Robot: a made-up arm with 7 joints.
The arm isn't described. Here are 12 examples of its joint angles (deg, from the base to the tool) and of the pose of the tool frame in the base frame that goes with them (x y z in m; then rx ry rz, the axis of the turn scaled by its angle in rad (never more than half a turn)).
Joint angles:
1: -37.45 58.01 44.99 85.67 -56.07 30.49 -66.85
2: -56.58 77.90 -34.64 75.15 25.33 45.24 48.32
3: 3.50 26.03 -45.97 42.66 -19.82 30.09 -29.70
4: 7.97 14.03 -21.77 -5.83 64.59 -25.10 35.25
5: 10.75 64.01 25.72 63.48 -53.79 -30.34 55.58
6: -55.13 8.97 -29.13 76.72 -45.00 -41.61 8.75
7: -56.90 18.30 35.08 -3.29 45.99 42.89 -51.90
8: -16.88 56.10 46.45 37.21 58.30 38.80 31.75
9: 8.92 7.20 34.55 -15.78 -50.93 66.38 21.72
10: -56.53 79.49 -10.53 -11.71 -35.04 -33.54 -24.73
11: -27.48 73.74 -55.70 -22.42 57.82 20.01 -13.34
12: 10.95 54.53 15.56 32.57 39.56 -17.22 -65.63
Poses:
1: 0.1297 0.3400 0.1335 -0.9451 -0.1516 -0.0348
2: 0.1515 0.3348 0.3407 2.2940 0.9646 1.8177
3: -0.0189 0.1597 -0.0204 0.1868 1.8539 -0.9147
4: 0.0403 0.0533 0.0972 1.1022 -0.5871 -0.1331
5: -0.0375 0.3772 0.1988 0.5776 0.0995 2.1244
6: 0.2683 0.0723 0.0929 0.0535 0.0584 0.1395
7: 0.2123 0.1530 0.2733 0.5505 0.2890 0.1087
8: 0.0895 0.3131 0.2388 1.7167 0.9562 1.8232
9: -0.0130 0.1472 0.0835 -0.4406 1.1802 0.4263
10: 0.1553 0.1852 0.4363 1.1359 -1.1687 -0.6813
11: 0.1256 0.1496 0.2357 2.3597 -0.1766 -0.7509
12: 0.0641 0.3147 0.1250 1.1567 1.4956 -1.0857
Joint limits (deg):
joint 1: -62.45..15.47
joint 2: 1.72..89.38
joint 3: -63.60..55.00
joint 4: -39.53..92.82
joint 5: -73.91..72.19
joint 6: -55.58..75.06
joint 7: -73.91..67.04
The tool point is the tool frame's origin. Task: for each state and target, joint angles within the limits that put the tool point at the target. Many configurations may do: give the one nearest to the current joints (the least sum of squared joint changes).
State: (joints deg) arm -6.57 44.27 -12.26 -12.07 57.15 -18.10 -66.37
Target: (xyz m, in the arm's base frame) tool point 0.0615 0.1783 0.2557
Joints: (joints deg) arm 15.47 54.08 32.98 -38.74 49.00 -1.08 -53.19
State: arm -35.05 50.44 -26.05 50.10 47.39 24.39 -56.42
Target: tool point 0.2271 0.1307 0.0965
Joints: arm -35.57 30.89 -32.86 37.95 49.41 22.49 -54.88
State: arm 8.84 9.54 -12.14 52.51 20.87 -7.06 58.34
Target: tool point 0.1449 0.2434 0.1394
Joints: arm -20.96 44.03 -2.54 38.96 21.14 -7.15 56.04
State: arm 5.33 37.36 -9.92 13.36 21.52 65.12 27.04
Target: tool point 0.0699 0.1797 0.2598
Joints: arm -9.74 57.62 -0.03 -38.96 34.07 65.04 31.43
